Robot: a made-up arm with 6 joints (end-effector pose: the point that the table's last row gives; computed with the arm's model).
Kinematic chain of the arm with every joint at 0, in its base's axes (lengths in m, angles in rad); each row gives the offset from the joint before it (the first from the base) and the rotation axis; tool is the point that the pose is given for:
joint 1: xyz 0 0 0.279 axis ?
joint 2: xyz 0 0 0 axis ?
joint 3: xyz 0 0 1.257 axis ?
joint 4: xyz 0 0 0 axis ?
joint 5: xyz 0.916 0 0 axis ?
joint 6: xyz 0 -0.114 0 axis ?
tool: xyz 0 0 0
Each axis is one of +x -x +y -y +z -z.
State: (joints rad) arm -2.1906 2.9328 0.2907 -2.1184 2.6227 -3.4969
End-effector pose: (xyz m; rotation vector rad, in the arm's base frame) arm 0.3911 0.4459 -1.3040 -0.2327 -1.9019 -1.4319
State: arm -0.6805 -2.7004 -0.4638 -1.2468 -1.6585 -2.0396
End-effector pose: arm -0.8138 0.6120 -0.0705 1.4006 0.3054 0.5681
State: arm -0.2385 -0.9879 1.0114 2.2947 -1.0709 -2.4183
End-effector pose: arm -1.4472 0.4296 1.7686 0.6370 -2.7432 -0.4859
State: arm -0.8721 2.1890 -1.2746 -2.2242 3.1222 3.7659
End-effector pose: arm 0.1715 -0.0964 -0.0738 0.4047 0.1611 -0.9194
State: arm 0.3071 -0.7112 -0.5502 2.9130 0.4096 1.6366
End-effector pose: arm 0.0422 0.1299 1.4036 1.6554 0.5137 0.0878
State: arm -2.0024 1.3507 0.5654 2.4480 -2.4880 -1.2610
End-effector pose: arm -0.7261 -1.7860 -0.0427 0.9776 -0.8741 1.7421
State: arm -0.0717 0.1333 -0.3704 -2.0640 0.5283 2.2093
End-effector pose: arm 0.9223 -0.0121 0.9948 -0.2269 0.7884 -0.4736
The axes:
joint 1: +z
joint 2: +y
joint 3: -y
joint 4: -x
joint 5: -y
joint 6: -x

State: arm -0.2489 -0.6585 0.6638 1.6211 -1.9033 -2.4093
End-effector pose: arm -0.6327 0.1667 2.1890 1.5714 -1.9481 -1.3375
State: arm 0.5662 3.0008 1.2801 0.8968 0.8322 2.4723
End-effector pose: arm 0.1459 0.0084 -1.8846 -2.2074 -1.5069 1.6424
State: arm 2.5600 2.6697 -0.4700 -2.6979 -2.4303 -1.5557
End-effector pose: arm 0.2315 -0.2754 -0.7934 0.9727 1.3140 -2.5489
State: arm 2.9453 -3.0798 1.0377 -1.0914 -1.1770 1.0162
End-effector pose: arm 0.6720 -0.0800 -1.6776 2.3003 -1.4762 -0.4685
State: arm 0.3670 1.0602 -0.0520 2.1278 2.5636 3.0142
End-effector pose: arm 1.4615 0.6264 0.1148 -0.4905 -2.4207 -0.5769
